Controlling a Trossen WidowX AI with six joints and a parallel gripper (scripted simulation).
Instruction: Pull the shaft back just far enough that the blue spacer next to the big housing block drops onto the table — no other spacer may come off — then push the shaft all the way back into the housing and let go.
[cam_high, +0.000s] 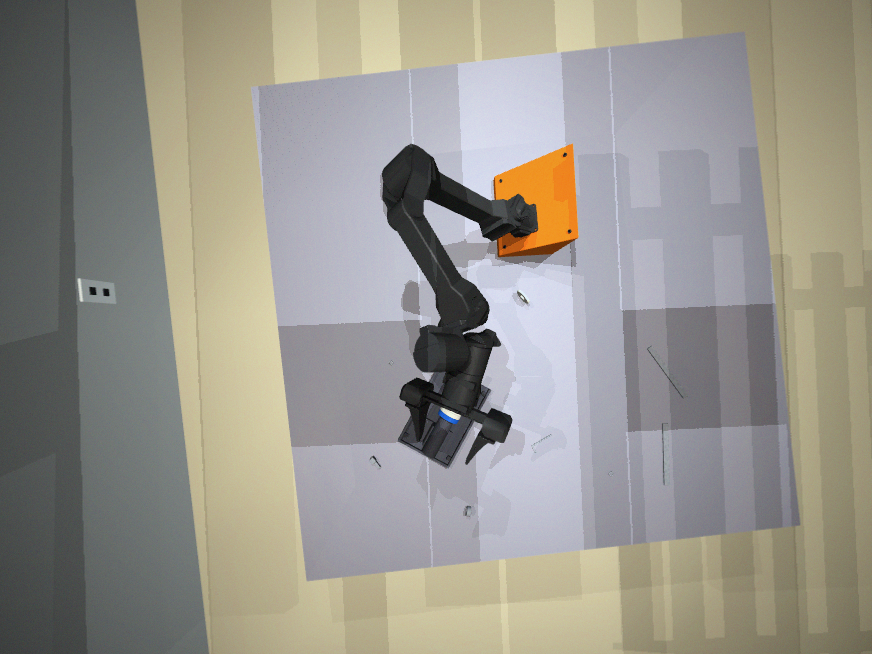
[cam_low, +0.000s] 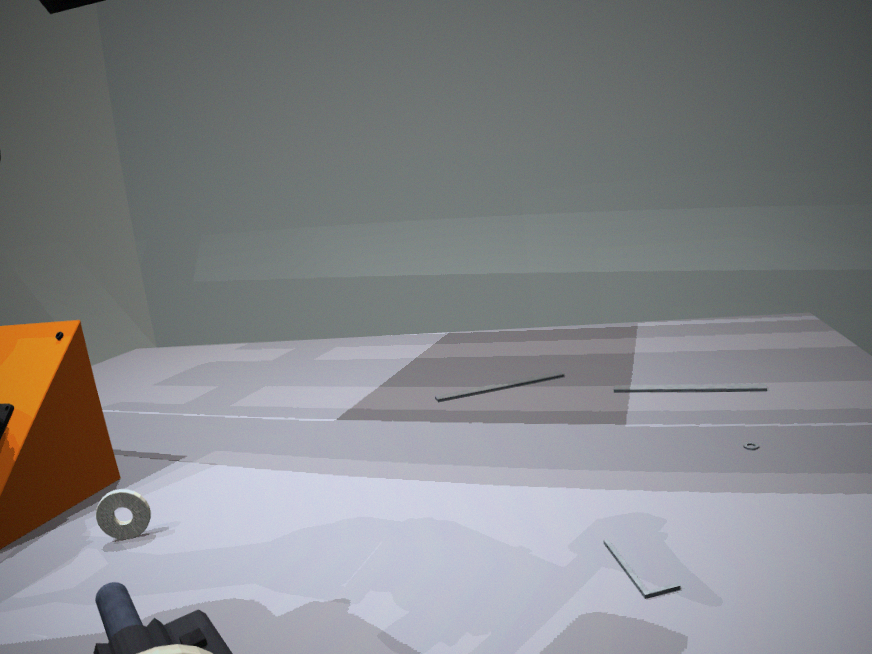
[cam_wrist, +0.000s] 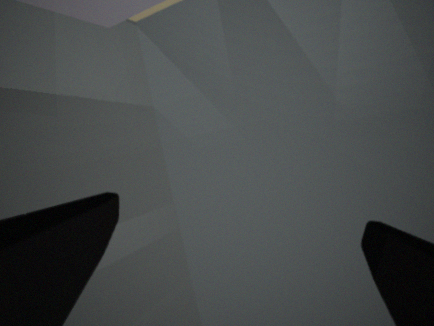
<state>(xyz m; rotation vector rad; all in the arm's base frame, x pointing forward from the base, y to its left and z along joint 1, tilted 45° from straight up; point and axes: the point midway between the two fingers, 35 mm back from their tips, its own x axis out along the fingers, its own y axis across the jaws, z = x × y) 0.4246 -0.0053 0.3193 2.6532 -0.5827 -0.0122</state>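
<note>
Now: the cream spacer 3 cm behind my gripper tip, 4 cm to the left of it and 23 cm below it. The rest, counted from my gripper tip: blue spacer 2 cm to the left, 23 cm below; grey-blue shaft 3 cm behind, 4 cm to the left, 22 cm below; l-shaped strip 11 cm ahead, 25 cm to the left, 30 cm below.
</note>
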